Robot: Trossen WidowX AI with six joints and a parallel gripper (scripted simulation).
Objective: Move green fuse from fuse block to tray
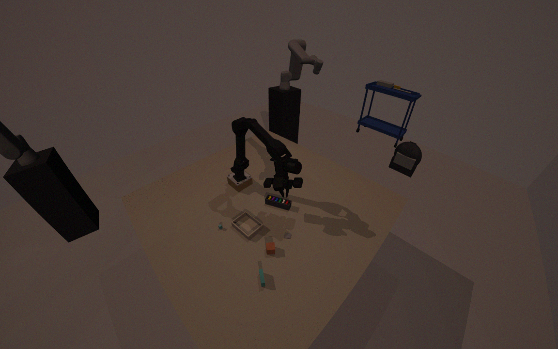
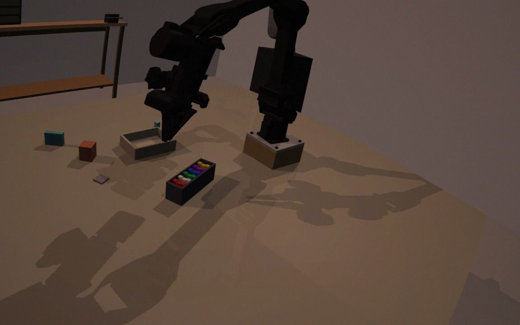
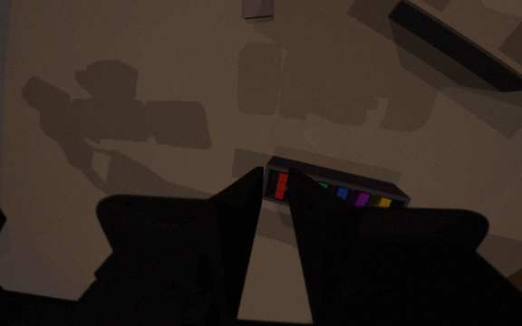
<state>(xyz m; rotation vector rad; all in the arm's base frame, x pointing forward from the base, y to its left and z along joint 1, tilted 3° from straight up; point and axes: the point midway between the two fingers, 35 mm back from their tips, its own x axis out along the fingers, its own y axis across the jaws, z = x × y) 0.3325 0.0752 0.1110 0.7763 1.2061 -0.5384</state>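
The green fuse is 9 cm below my gripper tip, 6 cm behind it and 1 cm to the left of it. Also, from my gripper tip: square tray: 21 cm to the right, 11 cm below, 3 cm behind.
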